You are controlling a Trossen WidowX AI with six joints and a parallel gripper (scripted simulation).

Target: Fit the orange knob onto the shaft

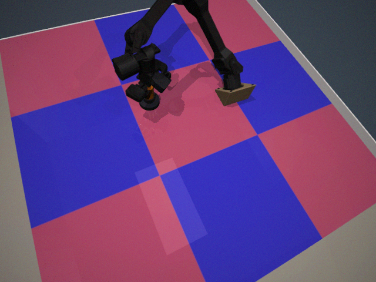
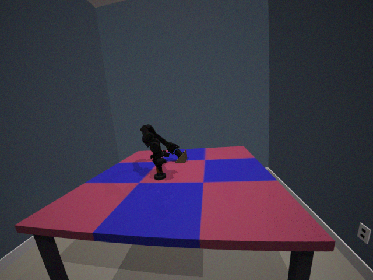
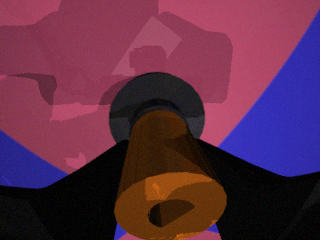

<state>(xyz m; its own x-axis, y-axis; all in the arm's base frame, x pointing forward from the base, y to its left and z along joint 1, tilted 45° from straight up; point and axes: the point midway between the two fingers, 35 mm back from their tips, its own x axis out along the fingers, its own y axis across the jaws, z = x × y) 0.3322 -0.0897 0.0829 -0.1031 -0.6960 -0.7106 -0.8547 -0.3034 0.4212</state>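
My gripper tip is 2 cm below the orange knob. The rest, counted from my gripper tip: pedestal 2 cm below.
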